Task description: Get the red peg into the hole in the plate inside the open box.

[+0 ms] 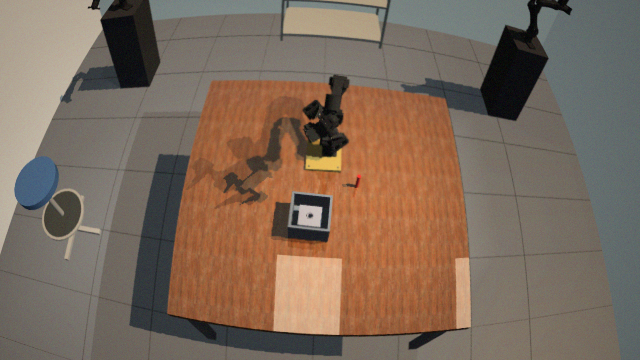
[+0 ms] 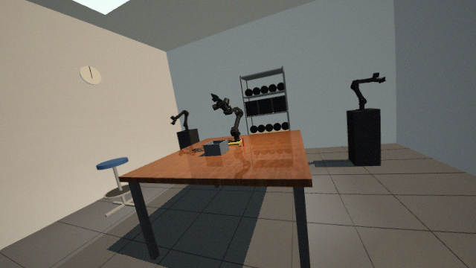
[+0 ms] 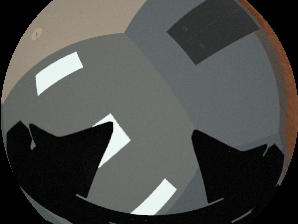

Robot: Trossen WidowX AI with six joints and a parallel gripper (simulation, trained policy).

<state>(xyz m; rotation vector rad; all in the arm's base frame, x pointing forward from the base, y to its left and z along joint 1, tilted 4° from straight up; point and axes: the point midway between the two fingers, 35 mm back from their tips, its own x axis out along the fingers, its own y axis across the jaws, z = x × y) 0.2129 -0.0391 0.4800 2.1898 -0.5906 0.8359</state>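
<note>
Right now my gripper tip is 11 cm past the red peg, 18 cm to the right of it and 47 cm above it. Also, from my gripper tip: pale plate 8 cm ahead, 1 cm to the right, 46 cm below; dark box 8 cm ahead, 1 cm to the right, 48 cm below.
</note>
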